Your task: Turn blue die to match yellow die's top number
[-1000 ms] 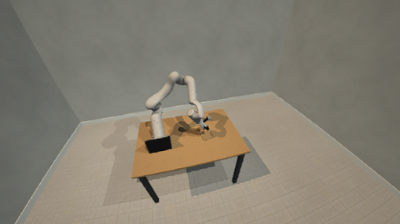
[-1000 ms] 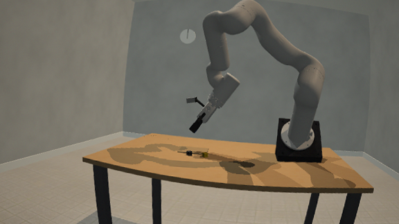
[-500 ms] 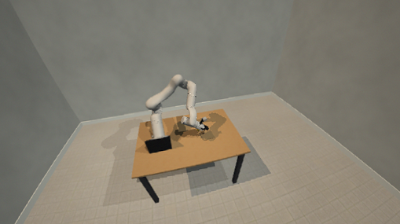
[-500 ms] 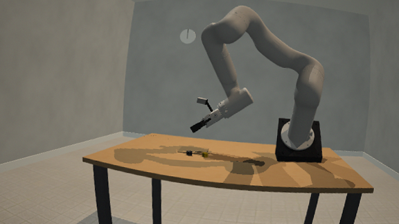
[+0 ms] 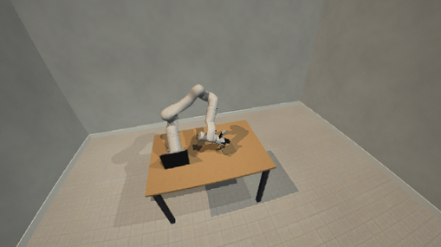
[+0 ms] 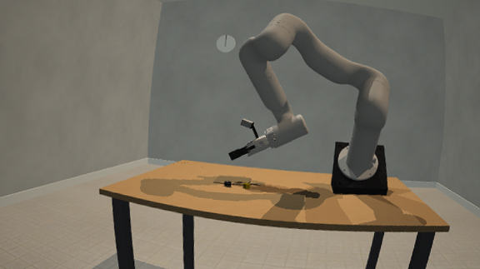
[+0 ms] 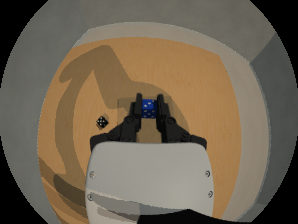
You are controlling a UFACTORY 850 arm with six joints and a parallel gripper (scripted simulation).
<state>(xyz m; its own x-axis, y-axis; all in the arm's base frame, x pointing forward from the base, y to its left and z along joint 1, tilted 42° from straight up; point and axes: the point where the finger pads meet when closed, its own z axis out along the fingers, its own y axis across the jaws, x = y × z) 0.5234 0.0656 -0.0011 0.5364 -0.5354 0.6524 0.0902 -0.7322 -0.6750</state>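
Now: hand 11 cm above the tan mat. From my hand the other things lie so: yellow die (10 cm to the left, 10 cm below, 8 cm behind); then black die (11 cm to the left, 10 cm below, 1 cm behind); then blue die (1 cm below, 1 cm ahead).
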